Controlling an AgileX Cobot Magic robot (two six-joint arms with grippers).
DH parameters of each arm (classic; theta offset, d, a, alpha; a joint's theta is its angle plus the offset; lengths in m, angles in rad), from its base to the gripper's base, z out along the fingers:
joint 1: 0 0.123 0 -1.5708
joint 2: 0.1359 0 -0.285 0
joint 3: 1.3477 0 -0.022 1.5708
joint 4: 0 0.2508 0 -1.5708
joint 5: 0 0 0.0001 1.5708
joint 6: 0 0.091 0 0
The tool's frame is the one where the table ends.
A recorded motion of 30 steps. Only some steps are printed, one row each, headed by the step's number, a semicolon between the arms.
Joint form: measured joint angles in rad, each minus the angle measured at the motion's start. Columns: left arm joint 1, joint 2, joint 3, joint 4, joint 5, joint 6; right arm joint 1, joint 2, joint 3, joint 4, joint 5, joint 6.
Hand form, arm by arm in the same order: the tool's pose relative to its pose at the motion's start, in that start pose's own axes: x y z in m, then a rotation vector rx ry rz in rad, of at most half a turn. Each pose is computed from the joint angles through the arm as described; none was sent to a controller.
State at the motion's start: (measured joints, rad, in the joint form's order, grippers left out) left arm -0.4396 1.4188 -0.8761 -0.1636 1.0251 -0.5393; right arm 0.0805 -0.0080 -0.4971 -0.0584 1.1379 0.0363
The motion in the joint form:
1: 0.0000 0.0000 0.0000 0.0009 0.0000 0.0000; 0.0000 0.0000 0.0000 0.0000 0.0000 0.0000
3: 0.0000 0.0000 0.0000 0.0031 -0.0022 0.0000; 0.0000 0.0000 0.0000 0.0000 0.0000 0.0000
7: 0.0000 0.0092 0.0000 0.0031 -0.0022 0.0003; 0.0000 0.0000 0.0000 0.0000 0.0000 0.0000
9: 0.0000 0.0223 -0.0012 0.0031 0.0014 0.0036; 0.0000 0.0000 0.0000 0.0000 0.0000 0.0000
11: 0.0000 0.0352 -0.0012 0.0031 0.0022 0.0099; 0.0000 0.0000 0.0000 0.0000 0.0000 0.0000
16: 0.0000 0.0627 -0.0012 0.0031 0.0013 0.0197; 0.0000 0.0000 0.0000 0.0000 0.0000 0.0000
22: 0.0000 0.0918 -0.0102 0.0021 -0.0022 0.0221; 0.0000 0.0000 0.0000 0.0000 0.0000 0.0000
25: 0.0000 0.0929 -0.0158 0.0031 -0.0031 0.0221; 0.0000 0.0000 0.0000 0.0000 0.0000 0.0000
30: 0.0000 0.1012 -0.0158 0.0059 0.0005 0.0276; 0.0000 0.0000 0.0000 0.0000 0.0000 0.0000
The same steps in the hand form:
1: 0.0000 0.0001 0.0000 -0.0007 -0.0004 0.0005; 0.0000 0.0000 0.0000 0.0000 0.0000 0.0000
3: -0.0003 0.0001 0.0000 -0.0011 -0.0032 0.0016; 0.0000 0.0000 0.0000 0.0000 0.0000 0.0000
7: -0.0011 -0.0001 0.0023 -0.0065 0.0041 0.0006; 0.0000 0.0000 0.0000 0.0000 0.0000 0.0000
9: -0.0021 -0.0003 0.0052 -0.0152 0.0168 0.0023; 0.0000 0.0000 0.0000 0.0000 0.0000 0.0000
11: -0.0030 -0.0005 0.0084 -0.0229 0.0280 0.0068; 0.0000 0.0000 0.0000 0.0000 0.0000 0.0000
16: -0.0052 -0.0008 0.0153 -0.0380 0.0496 0.0128; 0.0000 0.0000 0.0000 0.0000 0.0000 0.0000
22: -0.0090 -0.0027 0.0208 -0.0470 0.0633 0.0119; 0.0000 0.0000 0.0000 0.0000 0.0000 0.0000
25: -0.0101 -0.0035 0.0199 -0.0447 0.0584 0.0131; 0.0000 0.0000 0.0000 0.0000 0.0000 0.0000
30: -0.0105 -0.0032 0.0220 -0.0530 0.0673 0.0190; 0.0000 0.0000 0.0000 0.0000 0.0000 0.0000

